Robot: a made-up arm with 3 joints.
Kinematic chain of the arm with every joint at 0, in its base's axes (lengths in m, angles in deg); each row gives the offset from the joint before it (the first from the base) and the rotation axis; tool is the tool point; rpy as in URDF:
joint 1: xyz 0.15 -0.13 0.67 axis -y
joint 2: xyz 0 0.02 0.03 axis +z
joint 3: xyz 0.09 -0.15 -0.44 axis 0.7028 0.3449 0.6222
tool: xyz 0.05 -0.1 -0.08 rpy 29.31 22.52 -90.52
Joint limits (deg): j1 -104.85..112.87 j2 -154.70..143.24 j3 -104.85..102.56
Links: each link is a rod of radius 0.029 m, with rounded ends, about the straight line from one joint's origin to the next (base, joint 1, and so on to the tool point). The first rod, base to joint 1, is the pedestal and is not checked.
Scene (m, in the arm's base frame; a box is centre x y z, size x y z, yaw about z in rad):
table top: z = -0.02
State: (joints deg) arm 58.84 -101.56 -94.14
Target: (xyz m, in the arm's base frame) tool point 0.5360 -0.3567 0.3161
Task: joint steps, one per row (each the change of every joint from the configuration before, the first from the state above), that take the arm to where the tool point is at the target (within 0.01 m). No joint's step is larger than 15 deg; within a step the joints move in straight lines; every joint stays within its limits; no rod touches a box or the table.
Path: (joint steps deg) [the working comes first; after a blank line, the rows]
Joints at the target: 56.57 -52.87 20.13
Straight joint move there: clear.

1: -0.28 6.09 14.28
2: -0.29 6.08 14.29
3: -0.28 6.09 14.28
4: -0.28 6.09 14.29
5: -0.29 6.08 14.28
6: -0.28 6.09 14.29
7: -0.28 6.08 14.28
8: -0.29 6.09 14.28

